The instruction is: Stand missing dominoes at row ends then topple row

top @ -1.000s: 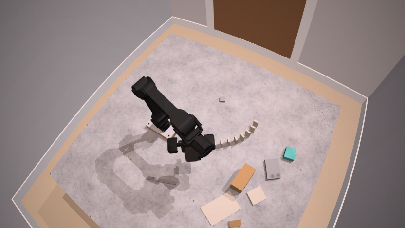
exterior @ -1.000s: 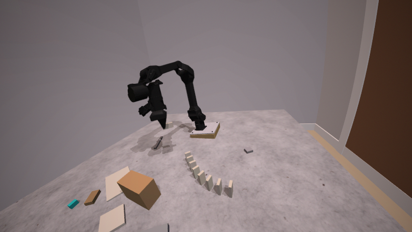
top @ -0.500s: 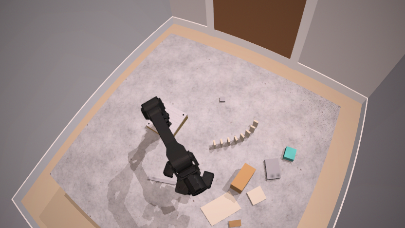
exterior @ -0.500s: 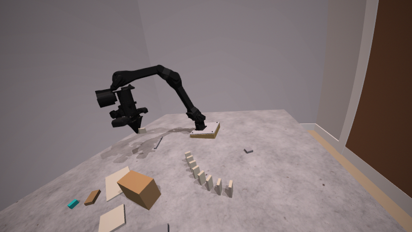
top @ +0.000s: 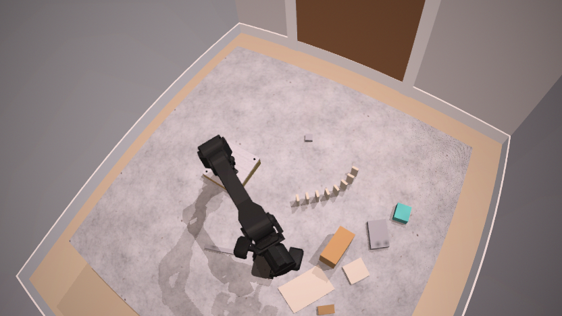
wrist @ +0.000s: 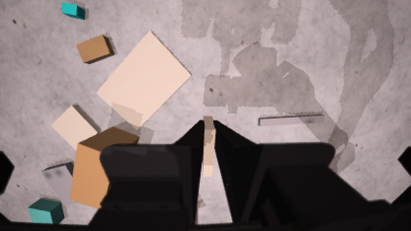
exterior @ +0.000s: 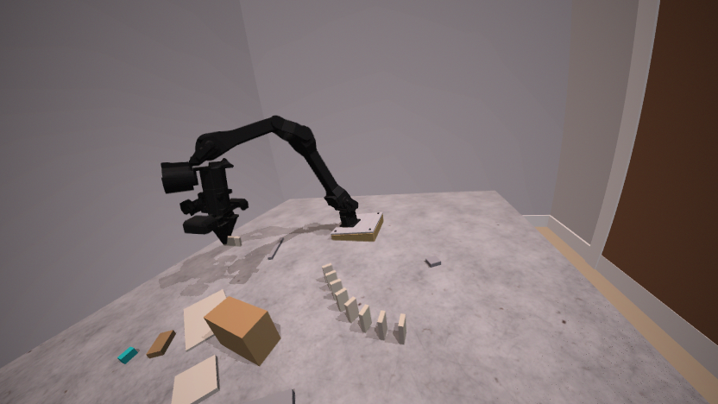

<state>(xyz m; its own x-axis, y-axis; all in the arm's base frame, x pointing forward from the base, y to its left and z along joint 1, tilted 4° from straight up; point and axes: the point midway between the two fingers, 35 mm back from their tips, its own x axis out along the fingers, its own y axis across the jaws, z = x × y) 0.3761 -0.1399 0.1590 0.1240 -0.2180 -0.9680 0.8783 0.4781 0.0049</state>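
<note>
Now: the cream flat panel 12 cm ahead of my gripper tip, 3 cm to the left of it and 14 cm below it. Also, from my gripper tip: orange box (11 cm ahead, 19 cm to the left, 10 cm below); grey strip (18 cm behind, 6 cm to the right, 14 cm below); small brown block (22 cm ahead, 1 cm to the left, 13 cm below).
</note>
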